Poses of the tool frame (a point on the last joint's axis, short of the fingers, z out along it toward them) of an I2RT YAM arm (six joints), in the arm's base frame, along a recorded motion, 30 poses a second.
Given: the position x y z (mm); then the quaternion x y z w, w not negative.
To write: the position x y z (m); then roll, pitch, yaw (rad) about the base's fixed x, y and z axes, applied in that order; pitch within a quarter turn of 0, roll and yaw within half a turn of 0. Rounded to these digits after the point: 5 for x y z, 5 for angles.
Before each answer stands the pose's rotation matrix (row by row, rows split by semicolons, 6 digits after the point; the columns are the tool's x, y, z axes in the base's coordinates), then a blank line. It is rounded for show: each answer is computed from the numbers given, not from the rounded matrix.
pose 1, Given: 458.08, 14.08, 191.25, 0.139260, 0.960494, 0.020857, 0.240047
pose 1, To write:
-0.845968 0.257504 0.466937; 0.277530 0.960343 -0.026792; -0.455318 0.106924 -0.883885

0.45808, 0.01408, 0.19125, 3.02121, 0.47273, 2.82459
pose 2, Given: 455.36, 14.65, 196.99, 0.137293, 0.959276, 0.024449, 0.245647
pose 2, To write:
-0.841616 0.251392 0.478000; 0.275415 0.961106 -0.020545; -0.464573 0.114358 -0.878120

0.45536, 0.01465, 0.19699, 3.01209, 0.48315, 2.82533
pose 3, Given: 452.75, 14.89, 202.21, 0.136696, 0.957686, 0.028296, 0.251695
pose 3, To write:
-0.835928 0.247580 0.489826; 0.276068 0.961027 -0.014614; -0.474354 0.123009 -0.871698

0.45275, 0.01489, 0.20221, 3.00140, 0.49423, 2.82262
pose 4, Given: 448.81, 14.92, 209.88, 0.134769, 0.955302, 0.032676, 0.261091
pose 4, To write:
-0.827338 0.240427 0.507649; 0.274553 0.961539 -0.007943; -0.490034 0.132805 -0.861528

0.44881, 0.01492, 0.20988, 2.98865, 0.51213, 2.82118
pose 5, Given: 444.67, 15.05, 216.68, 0.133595, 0.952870, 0.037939, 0.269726
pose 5, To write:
-0.818801 0.234131 0.524164; 0.275064 0.961426 0.000234; -0.503891 0.144370 -0.851617

0.44467, 0.01505, 0.21668, 2.97366, 0.52810, 2.81750
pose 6, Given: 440.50, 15.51, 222.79, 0.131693, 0.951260, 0.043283, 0.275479
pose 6, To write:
-0.813537 0.226701 0.535504; 0.274395 0.961567 0.009789; -0.512704 0.154904 -0.844476

0.44050, 0.01551, 0.22279, 2.96018, 0.53833, 2.81629
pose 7, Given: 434.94, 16.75, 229.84, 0.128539, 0.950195, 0.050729, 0.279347
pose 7, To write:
-0.810886 0.215932 0.543909; 0.272616 0.961809 0.024591; -0.517826 0.168219 -0.838784

0.43494, 0.01675, 0.22984, 2.94367, 0.54431, 2.81727
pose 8, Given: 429.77, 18.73, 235.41, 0.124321, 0.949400, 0.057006, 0.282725
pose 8, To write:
-0.809222 0.203827 0.551013; 0.268295 0.962589 0.037946; -0.522665 0.178540 -0.833634

0.42977, 0.01873, 0.23541, 2.93061, 0.54997, 2.82145
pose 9, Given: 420.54, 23.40, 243.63, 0.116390, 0.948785, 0.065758, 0.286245
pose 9, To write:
-0.809034 0.183212 0.558477; 0.258504 0.964259 0.058148; -0.527863 0.191413 -0.827479

0.42054, 0.02340, 0.24363, 2.91427, 0.55608, 2.83232
